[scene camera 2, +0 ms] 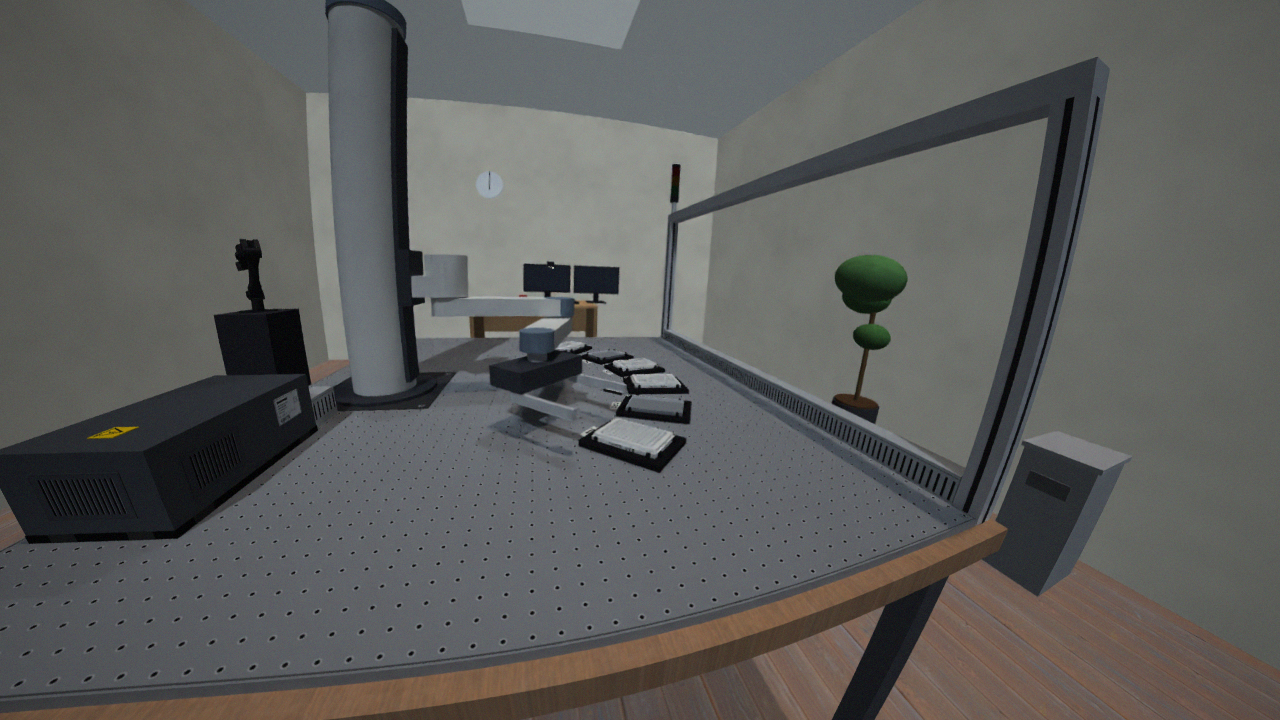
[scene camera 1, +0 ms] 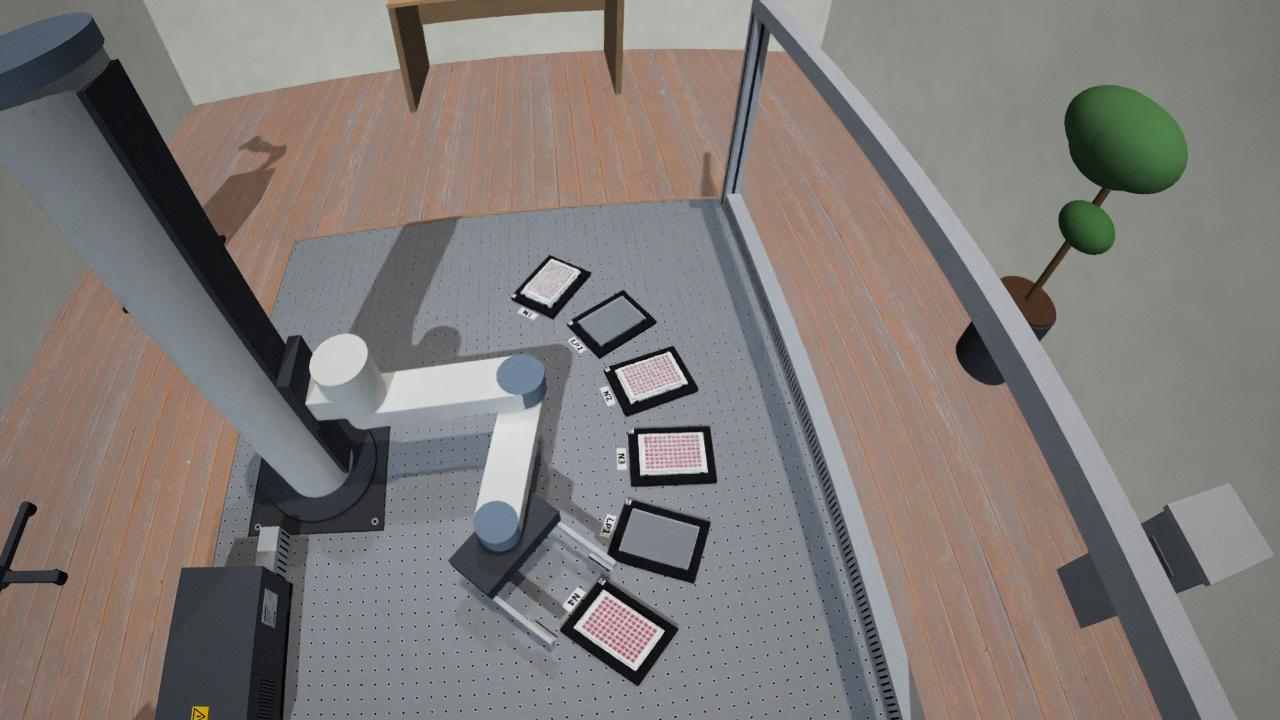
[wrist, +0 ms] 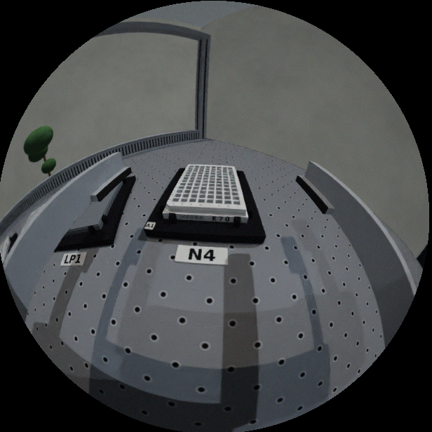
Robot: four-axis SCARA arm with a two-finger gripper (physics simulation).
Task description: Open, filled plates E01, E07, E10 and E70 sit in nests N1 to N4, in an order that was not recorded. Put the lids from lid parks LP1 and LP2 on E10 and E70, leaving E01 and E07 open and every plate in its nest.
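Frame: origin at the arm's base, x down, y back, z left, level; millimetres.
Where they show: gripper, fingertip midpoint: [scene camera 2: 602, 400] [scene camera 1: 584, 603]; arm's base at its link origin: [scene camera 2: 387, 393] [scene camera 1: 323, 468].
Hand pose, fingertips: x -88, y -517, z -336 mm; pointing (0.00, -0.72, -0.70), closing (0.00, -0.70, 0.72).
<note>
Each offset is from my fingertips to the top centre of the thing.
A plate {dz -40, dx +49, dy -51 mm} [scene camera 1: 619, 626] [scene camera 2: 631, 437] [wrist: 209, 187] with red-filled wells sits open in nest N4 [wrist: 205, 234]; its label reads E70 in the wrist view. My gripper [scene camera 1: 582, 601] [scene camera 2: 599, 402] is open and empty, low above the table on the N4 label's side, facing the plate. Clear lids lie in LP1 {dz +116, dx +57, dy -146 mm} [scene camera 1: 660, 539] [scene camera 2: 656, 405] and LP2 {dz +630, dx +57, dy -126 mm} [scene camera 1: 612, 319]. Open plates sit in N1 {dz +761, dx +49, dy +3 mm} [scene camera 1: 550, 281], N2 {dz +466, dx +49, dy -188 mm} [scene camera 1: 650, 375] and N3 {dz +284, dx +49, dy -199 mm} [scene camera 1: 673, 452]; their names cannot be read. The left finger partly hides LP1 in the wrist view.
The arm's column [scene camera 1: 179, 268] [scene camera 2: 365, 197] stands on the left of the perforated table. A dark control box [scene camera 1: 223, 640] [scene camera 2: 161, 447] sits at its near left. A metal frame [scene camera 1: 760, 286] [scene camera 2: 805, 407] runs along the right edge, beyond the nests.
</note>
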